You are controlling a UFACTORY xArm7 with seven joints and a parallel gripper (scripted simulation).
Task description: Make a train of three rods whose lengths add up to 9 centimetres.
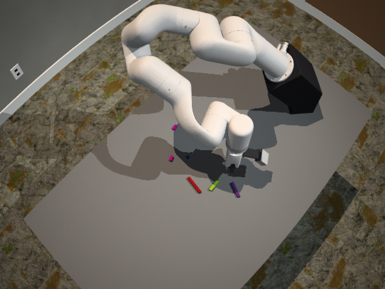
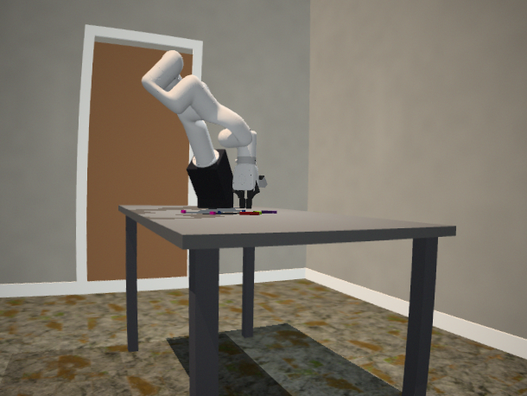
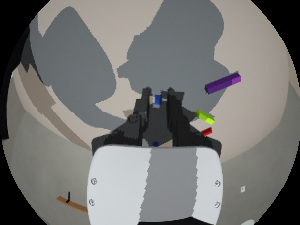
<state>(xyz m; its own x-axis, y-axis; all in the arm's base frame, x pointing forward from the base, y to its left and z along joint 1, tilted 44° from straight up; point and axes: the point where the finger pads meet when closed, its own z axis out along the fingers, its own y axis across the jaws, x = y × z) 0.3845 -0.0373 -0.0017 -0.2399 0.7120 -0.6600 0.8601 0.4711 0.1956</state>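
The blue rod lies 160 mm to the right of my hand, 40 mm ahead of it and 30 mm below it. The rest, counted from my hand: lime rod: 100 mm ahead, 30 mm below, 20 mm to the right; then purple rod: 80 mm ahead, 50 mm to the left, 30 mm below; then red rod: 130 mm ahead, 90 mm to the right, 30 mm below.
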